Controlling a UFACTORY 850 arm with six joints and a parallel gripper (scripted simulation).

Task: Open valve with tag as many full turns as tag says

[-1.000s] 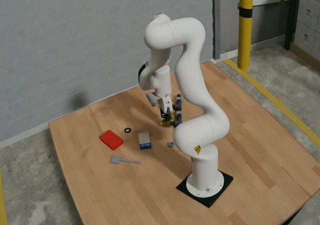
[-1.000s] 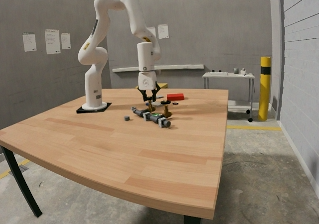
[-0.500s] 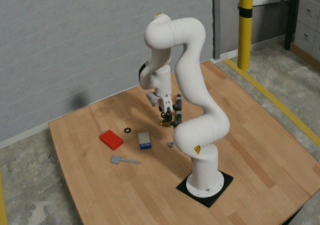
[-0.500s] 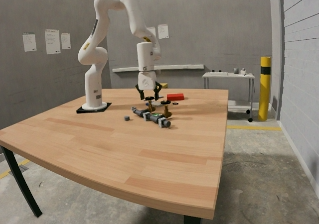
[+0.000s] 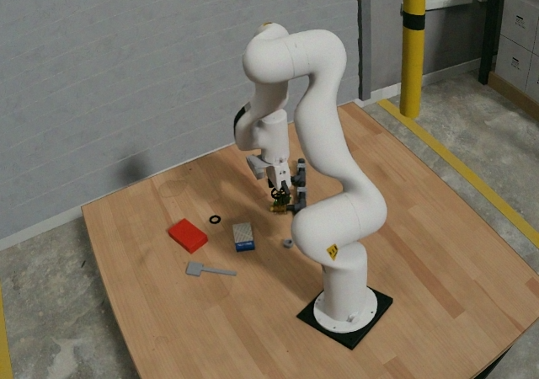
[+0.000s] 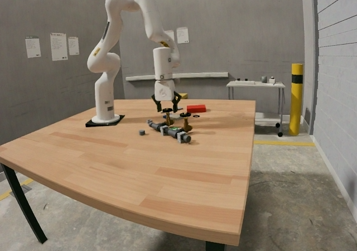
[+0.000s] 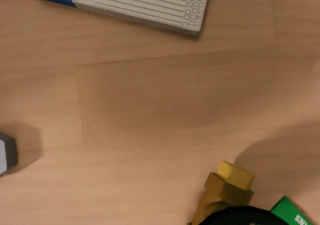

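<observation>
Now: the green tag 5 cm ahead of my hand, 3 cm to the right of it and 9 cm below it. The rest, counted from my hand: red block 33 cm to the left, 8 cm below; grey paddle-shaped tool 16 cm behind, 30 cm to the left, 9 cm below; blue-and-grey box 7 cm behind, 15 cm to the left, 8 cm below.
</observation>
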